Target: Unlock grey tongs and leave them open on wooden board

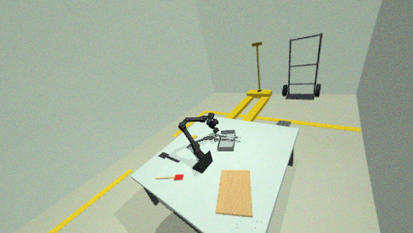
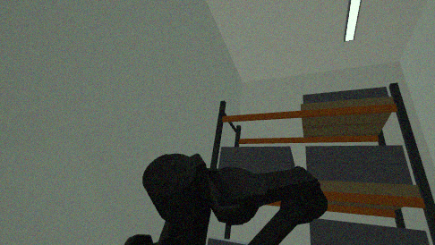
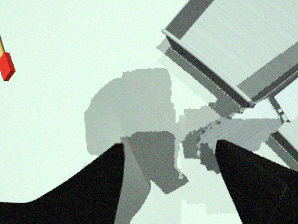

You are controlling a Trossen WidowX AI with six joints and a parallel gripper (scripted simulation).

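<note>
My gripper tip is now 3 cm past the grey roasting tin, 16 cm to the left of it and 8 cm above it. Also, from my gripper tip: red-headed tool (66 cm behind, 9 cm to the left, 10 cm below); black tool (48 cm behind, 35 cm to the left, 10 cm below); yellow disc (8 cm behind, 29 cm to the left, 10 cm below).
</note>
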